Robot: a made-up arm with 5 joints.
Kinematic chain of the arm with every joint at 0, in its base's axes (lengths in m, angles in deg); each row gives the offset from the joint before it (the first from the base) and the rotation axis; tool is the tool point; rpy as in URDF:
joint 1: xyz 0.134 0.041 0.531 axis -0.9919 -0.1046 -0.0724
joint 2: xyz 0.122 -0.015 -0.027 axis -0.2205 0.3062 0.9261
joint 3: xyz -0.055 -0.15 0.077 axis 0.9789 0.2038 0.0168
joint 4: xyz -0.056 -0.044 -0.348 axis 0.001 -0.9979 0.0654
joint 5: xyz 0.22 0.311 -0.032 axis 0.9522 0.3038 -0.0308
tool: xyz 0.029 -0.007 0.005 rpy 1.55 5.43 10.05
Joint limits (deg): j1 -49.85..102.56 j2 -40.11..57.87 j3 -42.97..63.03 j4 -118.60..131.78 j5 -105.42..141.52
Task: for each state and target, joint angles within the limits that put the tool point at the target. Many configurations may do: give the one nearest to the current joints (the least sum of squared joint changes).
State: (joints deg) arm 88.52 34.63 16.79 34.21 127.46
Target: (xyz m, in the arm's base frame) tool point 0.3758 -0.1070 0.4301
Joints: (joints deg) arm 98.91 -0.68 11.38 38.09 125.20
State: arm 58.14 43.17 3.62 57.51 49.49
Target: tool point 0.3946 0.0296 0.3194
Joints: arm 44.13 -2.03 13.03 24.49 52.09
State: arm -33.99 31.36 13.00 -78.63 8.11
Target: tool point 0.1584 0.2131 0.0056
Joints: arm -20.60 25.84 -3.54 -61.00 7.05
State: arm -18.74 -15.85 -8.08 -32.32 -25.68
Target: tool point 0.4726 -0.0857 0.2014
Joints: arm 12.98 -30.29 -12.53 -6.99 -26.11
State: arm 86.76 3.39 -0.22 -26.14 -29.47
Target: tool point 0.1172 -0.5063 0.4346
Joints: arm 77.75 26.18 -0.93 -80.44 -27.22
